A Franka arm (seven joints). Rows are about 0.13 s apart.
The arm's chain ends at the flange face. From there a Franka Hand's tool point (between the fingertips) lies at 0.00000 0.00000 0.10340 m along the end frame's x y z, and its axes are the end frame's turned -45 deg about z.
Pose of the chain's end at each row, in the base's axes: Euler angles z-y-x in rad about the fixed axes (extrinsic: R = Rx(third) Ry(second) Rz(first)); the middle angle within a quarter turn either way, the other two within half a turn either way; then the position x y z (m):
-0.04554 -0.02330 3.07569 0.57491 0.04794 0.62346
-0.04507 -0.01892 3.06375 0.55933 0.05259 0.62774
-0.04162 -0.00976 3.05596 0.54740 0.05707 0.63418
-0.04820 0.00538 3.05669 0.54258 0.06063 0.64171
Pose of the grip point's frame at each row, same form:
-0.83094 -0.02330 3.07569 0.57250 0.04113 0.52031
-0.83047 -0.01892 3.06375 0.55737 0.04455 0.52467
-0.82702 -0.00976 3.05596 0.54639 0.04823 0.53116
-0.83360 0.00538 3.05669 0.54314 0.05186 0.53868

